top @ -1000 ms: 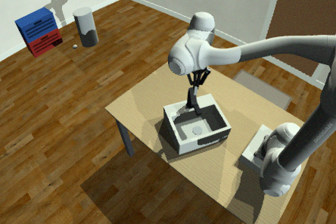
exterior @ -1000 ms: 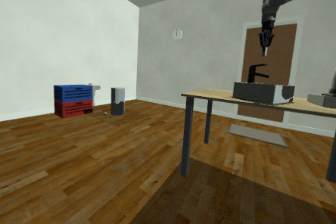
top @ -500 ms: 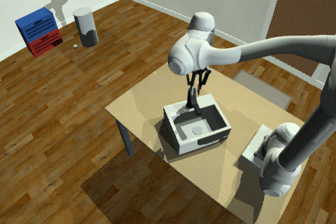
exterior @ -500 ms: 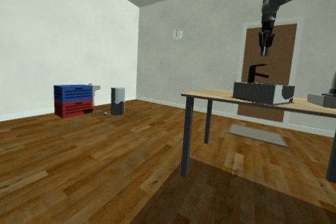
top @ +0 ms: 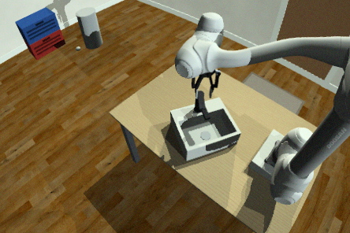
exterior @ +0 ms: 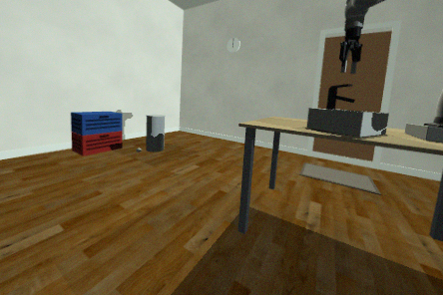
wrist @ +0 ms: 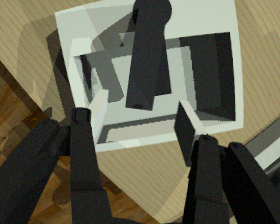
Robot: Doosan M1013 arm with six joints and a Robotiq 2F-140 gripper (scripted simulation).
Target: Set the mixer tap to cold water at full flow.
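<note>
The lever is 2 cm ahead of my hand, 3 cm to the right of it and 10 cm below it. From my hand the other things lie so: white sink basin 4 cm behind, 1 cm to the right, 34 cm below.
</note>
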